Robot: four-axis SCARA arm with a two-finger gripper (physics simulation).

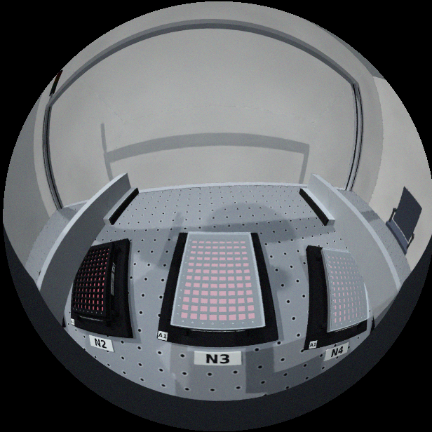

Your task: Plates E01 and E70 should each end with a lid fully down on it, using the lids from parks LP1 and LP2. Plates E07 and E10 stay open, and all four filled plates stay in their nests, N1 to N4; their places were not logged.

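Observation:
My gripper (218,176) is open and empty, its two fingers wide apart above and behind the nests. Nest N3 (168,305) is in the middle and holds a plate (217,279) with pink wells. A clear lid (258,295) lies over this plate and looks level, with a thin dark strip showing below its front edge. Nest N4 (315,290) at the right holds a plate under another clear lid (369,310), which also looks level. Nest N2 (123,295) at the left holds a black plate (91,280) with red wells and no lid. Plate codes are not readable. N1, LP1 and LP2 do not show.
The nests stand on a grey perforated table (212,382). White labels N2 (101,343), N3 (217,358) and N4 (337,351) lie in front of them. A dark chair (406,217) stands beyond the table at the right, and a pale wall (215,85) is behind.

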